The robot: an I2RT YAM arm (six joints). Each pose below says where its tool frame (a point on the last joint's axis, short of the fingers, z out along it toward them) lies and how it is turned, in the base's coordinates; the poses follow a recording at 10 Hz.
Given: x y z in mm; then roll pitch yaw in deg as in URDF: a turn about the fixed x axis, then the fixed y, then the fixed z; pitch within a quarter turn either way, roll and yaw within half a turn.
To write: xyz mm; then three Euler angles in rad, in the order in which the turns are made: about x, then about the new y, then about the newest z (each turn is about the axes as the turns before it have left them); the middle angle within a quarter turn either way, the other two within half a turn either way. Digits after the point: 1 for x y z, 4 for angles.
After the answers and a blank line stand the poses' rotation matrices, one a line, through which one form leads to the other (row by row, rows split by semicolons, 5 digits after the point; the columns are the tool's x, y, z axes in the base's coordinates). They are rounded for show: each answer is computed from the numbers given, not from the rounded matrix.
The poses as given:
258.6, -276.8, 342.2, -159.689, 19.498, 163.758
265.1, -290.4, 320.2, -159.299, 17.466, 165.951
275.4, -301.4, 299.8, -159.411, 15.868, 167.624
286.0, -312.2, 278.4, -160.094, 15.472, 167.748
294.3, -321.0, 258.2, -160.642, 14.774, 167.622
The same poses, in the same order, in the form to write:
258.6, -276.8, 342.2, 2.6973, 0.2049, -2.7502
265.1, -290.4, 320.2, 2.7099, 0.1877, -2.7990
275.4, -301.4, 299.8, 2.7251, 0.1755, -2.8378
286.0, -312.2, 278.4, 2.7390, 0.1737, -2.8445
294.3, -321.0, 258.2, 2.7513, 0.1647, -2.8487

-0.90503 0.37354 0.20344; 0.26366 0.86799 -0.42081; -0.33377 -0.32721 -0.88404
-0.92536 0.33000 0.18655; 0.23156 0.88170 -0.41107; -0.30014 -0.33719 -0.89231
-0.93954 0.29455 0.17464; 0.20616 0.89377 -0.39835; -0.27342 -0.33826 -0.90046
-0.94181 0.28829 0.17286; 0.20452 0.89956 -0.38595; -0.26677 -0.32814 -0.90618
-0.94446 0.28480 0.16394; 0.20727 0.90342 -0.37534; -0.25501 -0.32051 -0.91227

